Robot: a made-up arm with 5 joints. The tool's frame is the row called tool. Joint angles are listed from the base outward. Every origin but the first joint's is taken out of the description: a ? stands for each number. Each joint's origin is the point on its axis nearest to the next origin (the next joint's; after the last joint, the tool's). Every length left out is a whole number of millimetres.
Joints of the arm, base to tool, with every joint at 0 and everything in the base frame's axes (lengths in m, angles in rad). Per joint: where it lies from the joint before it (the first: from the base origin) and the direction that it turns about. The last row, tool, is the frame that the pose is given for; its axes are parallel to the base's.
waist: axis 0 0 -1 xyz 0.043 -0.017 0.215
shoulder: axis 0 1 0 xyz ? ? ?
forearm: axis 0 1 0 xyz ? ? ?
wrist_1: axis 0 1 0 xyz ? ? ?
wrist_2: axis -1 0 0 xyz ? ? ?
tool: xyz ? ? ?
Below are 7 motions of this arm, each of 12 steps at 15 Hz.
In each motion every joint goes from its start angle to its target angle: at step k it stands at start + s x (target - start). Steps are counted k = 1, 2, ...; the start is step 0. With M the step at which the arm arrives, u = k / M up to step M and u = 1 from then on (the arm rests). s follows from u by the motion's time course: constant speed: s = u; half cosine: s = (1 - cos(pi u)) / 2; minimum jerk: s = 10 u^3 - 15 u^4 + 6 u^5.
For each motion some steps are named. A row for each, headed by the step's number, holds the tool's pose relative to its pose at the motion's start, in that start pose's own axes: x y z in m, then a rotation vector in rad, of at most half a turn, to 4 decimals.
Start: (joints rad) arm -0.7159 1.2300 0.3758 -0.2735 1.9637
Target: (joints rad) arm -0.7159 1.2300 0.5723 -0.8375 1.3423
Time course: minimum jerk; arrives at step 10
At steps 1, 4, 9, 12:
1: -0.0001 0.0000 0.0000 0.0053 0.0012 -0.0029
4: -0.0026 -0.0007 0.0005 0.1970 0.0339 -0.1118
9: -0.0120 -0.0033 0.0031 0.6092 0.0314 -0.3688
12: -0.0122 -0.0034 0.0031 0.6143 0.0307 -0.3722

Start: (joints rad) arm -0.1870 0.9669 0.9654 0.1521 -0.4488
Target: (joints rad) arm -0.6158 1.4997 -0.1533 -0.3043 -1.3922
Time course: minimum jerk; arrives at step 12
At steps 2, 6, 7, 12:
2: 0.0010 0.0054 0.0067 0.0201 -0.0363 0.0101
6: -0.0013 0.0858 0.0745 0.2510 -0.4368 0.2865
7: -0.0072 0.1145 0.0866 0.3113 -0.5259 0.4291
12: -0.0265 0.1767 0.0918 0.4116 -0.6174 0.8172

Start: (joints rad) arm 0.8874 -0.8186 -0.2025 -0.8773 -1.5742
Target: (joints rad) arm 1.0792 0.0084 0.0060 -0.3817 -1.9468
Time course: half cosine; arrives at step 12
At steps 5, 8, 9, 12:
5: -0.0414 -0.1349 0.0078 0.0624 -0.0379 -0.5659
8: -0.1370 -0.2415 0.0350 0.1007 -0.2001 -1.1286
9: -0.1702 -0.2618 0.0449 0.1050 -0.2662 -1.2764
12: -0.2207 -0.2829 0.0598 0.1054 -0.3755 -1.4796

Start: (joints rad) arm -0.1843 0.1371 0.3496 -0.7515 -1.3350
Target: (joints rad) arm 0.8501 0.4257 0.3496 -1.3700 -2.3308
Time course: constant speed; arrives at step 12
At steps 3, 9, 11, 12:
3: -0.0040 -0.0212 0.0788 0.1696 -0.2545 0.0542
9: -0.0788 -0.0465 0.2219 0.4163 -0.6833 0.3327
11: -0.1203 -0.0491 0.2582 0.4642 -0.7907 0.4645
12: -0.1433 -0.0493 0.2733 0.4810 -0.8361 0.5354

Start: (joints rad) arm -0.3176 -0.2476 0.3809 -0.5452 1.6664
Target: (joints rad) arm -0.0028 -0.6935 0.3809 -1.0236 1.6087
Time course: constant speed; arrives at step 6
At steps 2, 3, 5, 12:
2: -0.0234 -0.0561 -0.0276 -0.0374 0.1150 -0.2990
3: -0.0404 -0.0828 -0.0373 -0.0669 0.1640 -0.4493
5: -0.0830 -0.1309 -0.0464 -0.1468 0.2420 -0.7498
12: -0.1075 -0.1515 -0.0456 -0.1968 0.2697 -0.8994

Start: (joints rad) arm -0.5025 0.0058 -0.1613 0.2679 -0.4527
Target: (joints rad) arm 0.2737 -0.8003 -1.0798 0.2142 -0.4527
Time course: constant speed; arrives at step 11
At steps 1, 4, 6, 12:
1: -0.0225 -0.0019 0.0408 0.0022 -0.1762 0.0072
4: -0.1245 0.0050 0.1316 -0.0601 -0.7004 0.0284
6: -0.2084 0.0253 0.1565 -0.1603 -1.0381 0.0490
12: -0.3838 0.1258 0.0786 -0.6192 -1.7845 0.1673

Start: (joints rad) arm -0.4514 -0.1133 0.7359 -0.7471 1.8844
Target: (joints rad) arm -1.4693 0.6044 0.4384 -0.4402 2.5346
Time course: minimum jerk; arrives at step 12
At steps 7, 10, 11, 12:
7: -0.0315 0.0331 0.2191 -0.4769 -0.8144 0.0612
10: -0.1076 0.0541 0.3053 -0.7765 -1.1990 -0.0530
11: -0.1166 0.0566 0.3121 -0.8075 -1.2354 -0.0694
12: -0.1182 0.0570 0.3132 -0.8127 -1.2415 -0.0723

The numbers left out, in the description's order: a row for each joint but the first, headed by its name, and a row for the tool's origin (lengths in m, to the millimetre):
shoulder: 0.023 0.009 0
forearm: 0.049 0 0.14
wrist_1: 0.128 0 0.026
wrist_2: 0.101 0 0.014
tool: 0 0.008 -0.014

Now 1 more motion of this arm.
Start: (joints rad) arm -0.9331 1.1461 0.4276 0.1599 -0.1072
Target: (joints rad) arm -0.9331 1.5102 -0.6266 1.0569 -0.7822
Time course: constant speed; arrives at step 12
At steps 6, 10, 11, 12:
6: 0.0038 0.0077 0.0357 0.3372 0.1000 -0.0283
10: -0.0002 0.0112 0.0522 0.5611 0.1617 -0.0662
11: -0.0019 0.0118 0.0552 0.6169 0.1762 -0.0780
12: -0.0039 0.0123 0.0578 0.6726 0.1904 -0.0907

